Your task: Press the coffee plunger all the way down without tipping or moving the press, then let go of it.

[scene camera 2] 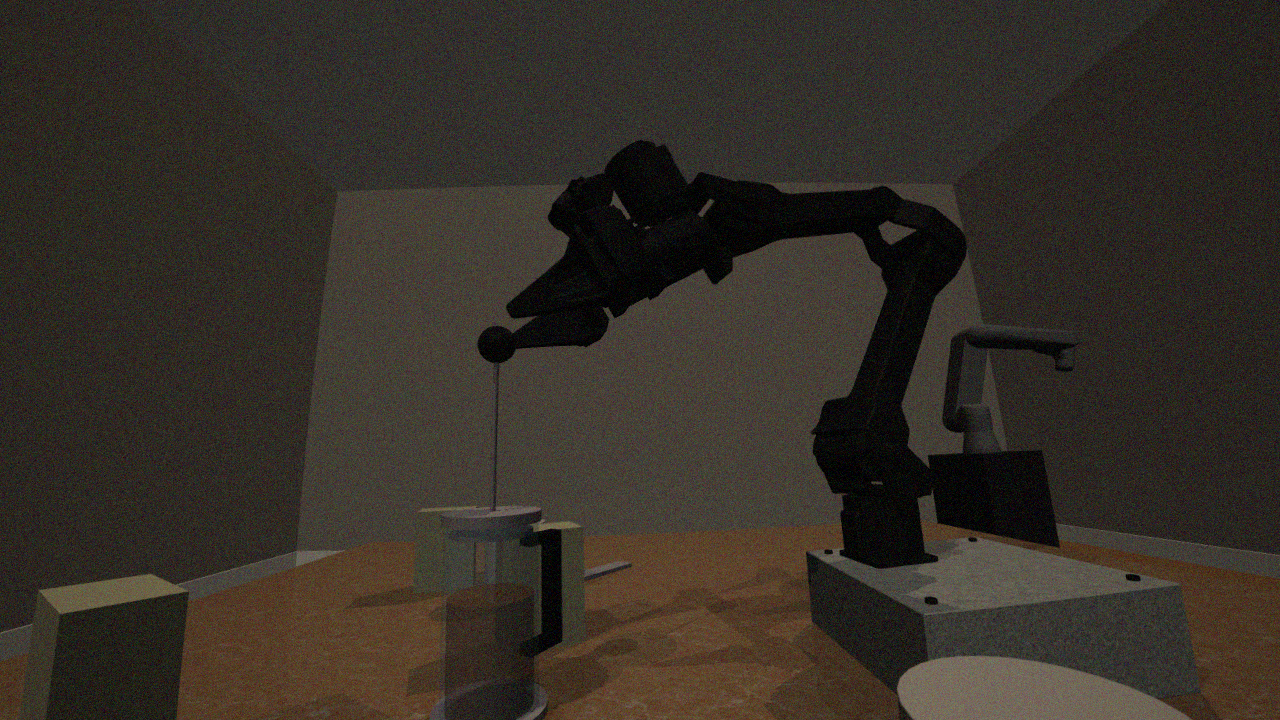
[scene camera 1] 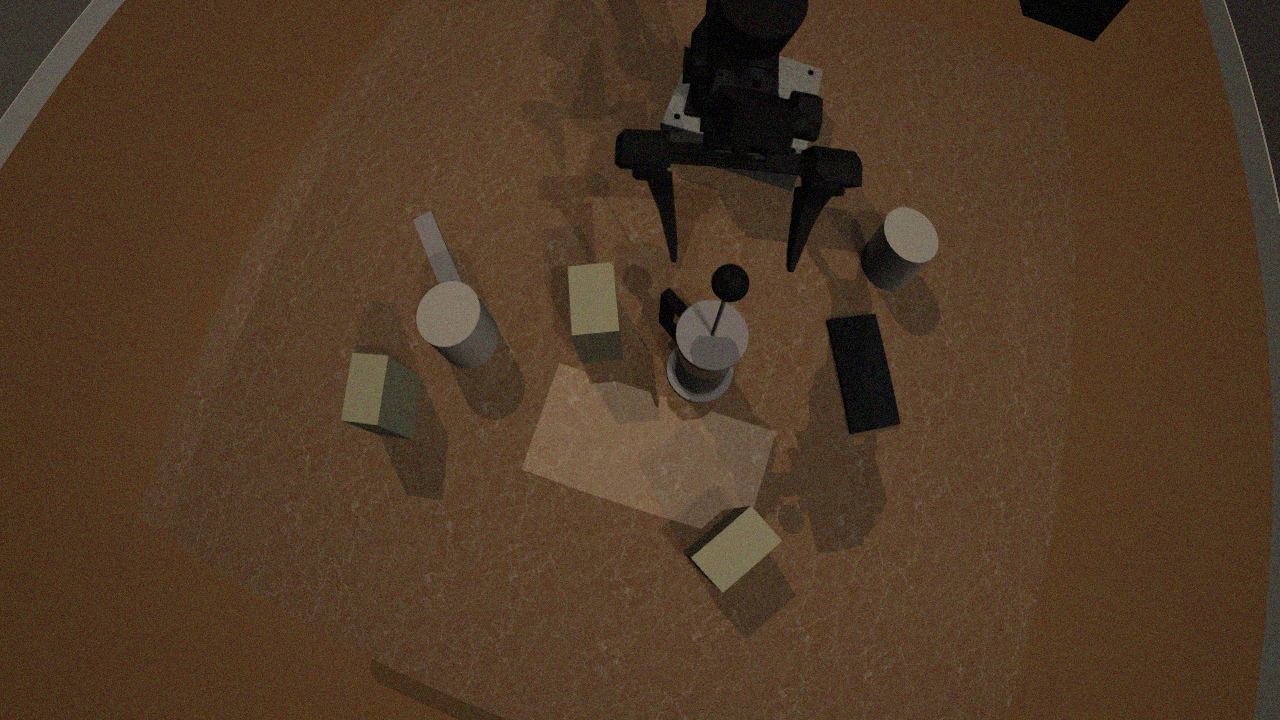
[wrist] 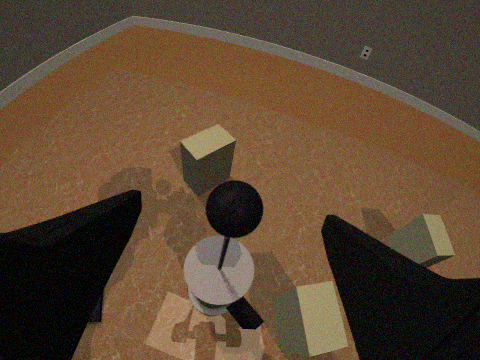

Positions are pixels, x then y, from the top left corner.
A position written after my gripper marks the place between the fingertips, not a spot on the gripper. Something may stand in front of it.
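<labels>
Scene camera 2 shows me my gripper [508, 330], along with a pale green box [573, 578] and another pale green box [118, 642]. In scene camera 1 I find my gripper [733, 266] again, and the pale green box and the other pale green box are visible there too. The wrist view has my gripper [235, 212], and it shows the pale green box and the other pale green box as well. On the pale green box, [wrist: 309, 314] and [scene camera 1: 607, 301] are the same spot. On the pale green box, [wrist: 207, 158] and [scene camera 1: 735, 518] are likewise the same spot.
</labels>
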